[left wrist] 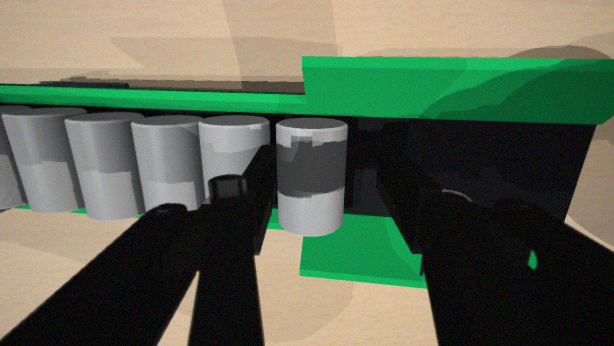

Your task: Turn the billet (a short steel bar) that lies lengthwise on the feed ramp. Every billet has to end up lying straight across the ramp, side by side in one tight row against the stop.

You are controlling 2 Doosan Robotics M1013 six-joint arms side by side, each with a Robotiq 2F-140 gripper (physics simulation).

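Places are measured from the left arm's base along level axes (x ahead, y left, z up), in centimetres.
Pixels of known places: left gripper, fingertip midpoint: (326,167).
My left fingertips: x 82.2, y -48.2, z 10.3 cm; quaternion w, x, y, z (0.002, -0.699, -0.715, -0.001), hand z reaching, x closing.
For each thing: its top centre in the pictures, then the offset to it from my left fingertips. "*": a spot on its surface instead. Level surfaces: height alone.
- grey steel billet, middle of its top: (311,187) dx +0.6, dy -0.9, dz +1.6 cm
- feed ramp, surface spot: (380,90) * dx -4.2, dy +2.7, dz +0.0 cm
- pale wooden table top, its level: dz -10.3 cm
In the left wrist view, a grey steel billet (311,212) lies straight across the feed ramp (380,90), between the fingers of my left gripper (326,167). The gripper is open. The billet is close to the left finger, and a wider gap separates it from the right finger. Several more billets, among them one (167,160) and one partly behind the left finger (227,145), lie side by side across the ramp to the left. A narrow dark gap separates the nearest of them from the billet between the fingers. The stop and my right gripper do not show.
The ramp has a dark bed and green side walls, higher on its right part. The left gripper's black fingers cover part of the bed and the near wall (345,257). A pale wooden table top (165,22) lies around the ramp.
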